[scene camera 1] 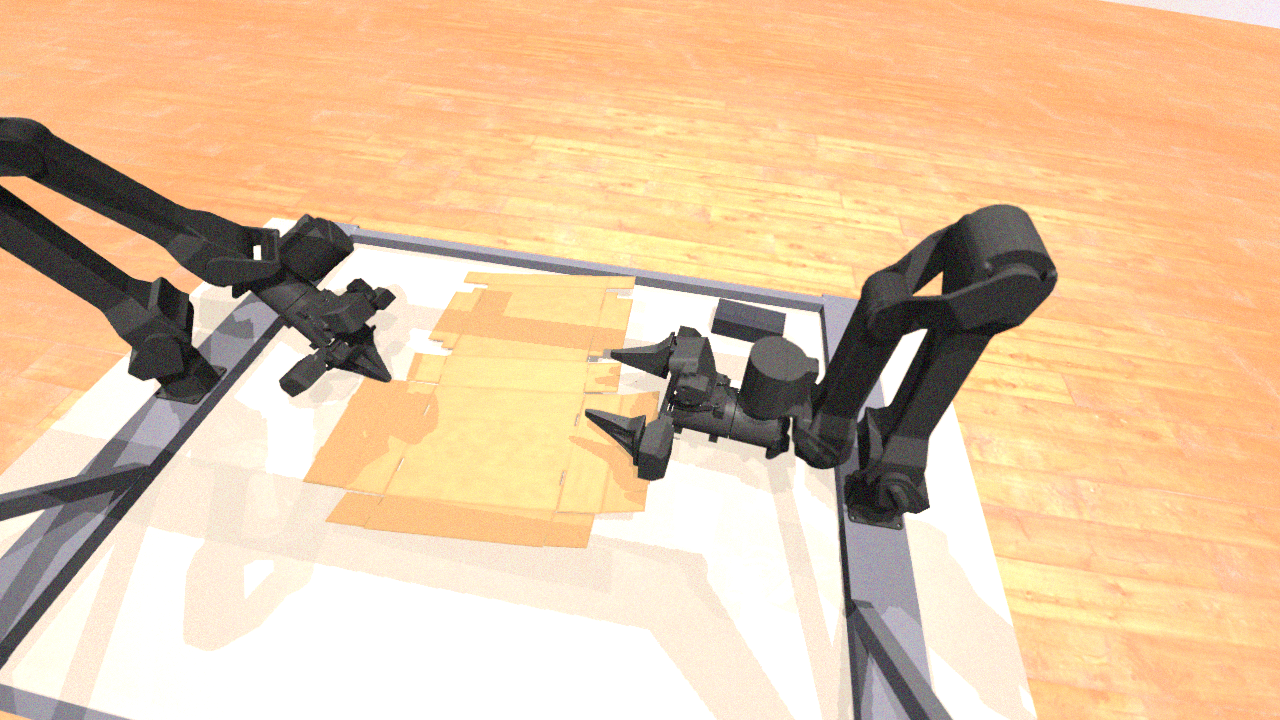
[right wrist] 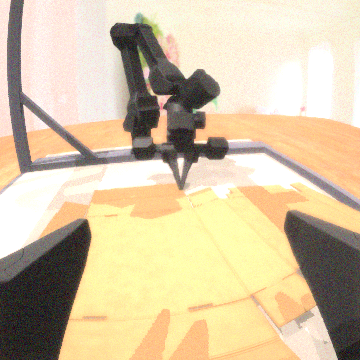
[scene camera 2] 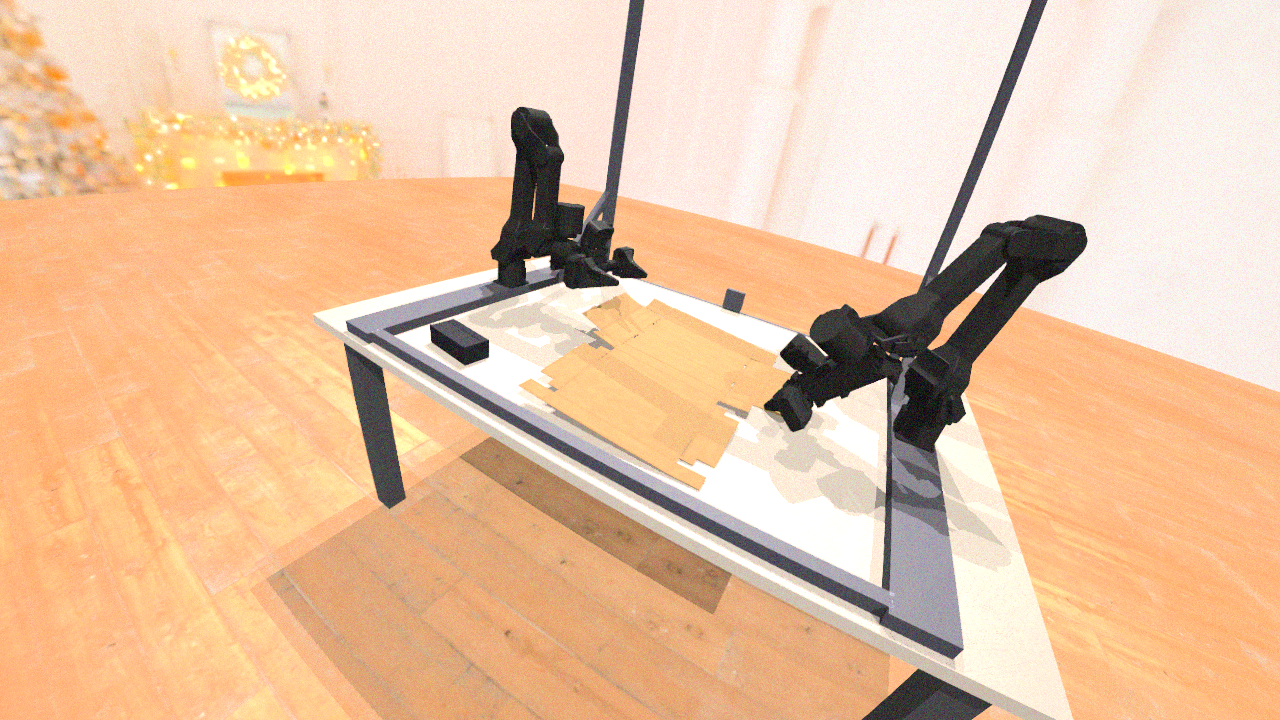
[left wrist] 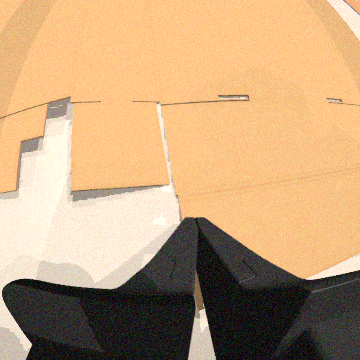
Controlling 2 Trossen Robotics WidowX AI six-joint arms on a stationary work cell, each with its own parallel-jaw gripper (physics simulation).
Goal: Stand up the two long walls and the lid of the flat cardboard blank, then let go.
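Where they show: left gripper, fingertip midpoint: (scene camera 1: 388, 380) (right wrist: 180, 189) (scene camera 2: 765, 406) (left wrist: 193, 226); right gripper, fingertip midpoint: (scene camera 1: 598, 381) (right wrist: 189, 225) (scene camera 2: 633, 279); left arm's base at its link origin: (scene camera 1: 192, 383) (scene camera 2: 913, 436); right arm's base at its link origin: (scene camera 1: 872, 502) (scene camera 2: 511, 282).
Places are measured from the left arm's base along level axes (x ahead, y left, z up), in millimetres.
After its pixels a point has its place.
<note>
The cardboard blank (scene camera 1: 483, 456) @[x 427, y -27, z -4 mm] (scene camera 2: 671, 367) @[x 426, y 89, z -2 mm] (left wrist: 175, 60) @[x 350, y 67, z -13 mm] (right wrist: 150, 260) @[x 455, y 6, z -1 mm] lies flat on the table. One long wall (scene camera 1: 344, 438) @[x 237, y -31, z -16 mm] (left wrist: 260, 140) @[x 290, y 27, z -17 mm] lies flat on its left in scene camera 1, the other long wall (scene camera 1: 586, 479) @[x 564, y -44, z 14 mm] flat on its right. The lid panel (scene camera 1: 546, 308) @[x 431, y 249, z 0 mm] lies flat at the far end. My left gripper (scene camera 1: 389, 379) @[x 249, y 71, z -15 mm] (scene camera 2: 768, 408) @[x 249, y 71, z -15 mm] (left wrist: 193, 226) @[x 249, y 71, z -15 mm] (right wrist: 180, 189) @[x 249, y 71, z -15 mm] is shut on nothing, its tips at the corner edge of the left-hand wall; their exact height is unclear. My right gripper (scene camera 1: 600, 384) @[x 563, y 28, z 113 mm] (scene camera 2: 631, 279) @[x 563, y 28, z 113 mm] (right wrist: 189, 225) @[x 563, y 28, z 113 mm] is open and empty above the right-hand side of the blank.
A dark block (scene camera 1: 748, 320) @[x 749, y 276, z 16 mm] (scene camera 2: 459, 342) @[x 720, y 313, z 16 mm] lies near the table's far right corner in scene camera 1. A small dark upright piece (scene camera 2: 733, 300) @[x 455, y -356, z 13 mm] stands at the far table edge in scene camera 2. Grey frame rails (scene camera 1: 501, 256) @[x 318, y 360, z -1 mm] (scene camera 2: 626, 479) @[x 345, y 380, z -5 mm] border the white table.
</note>
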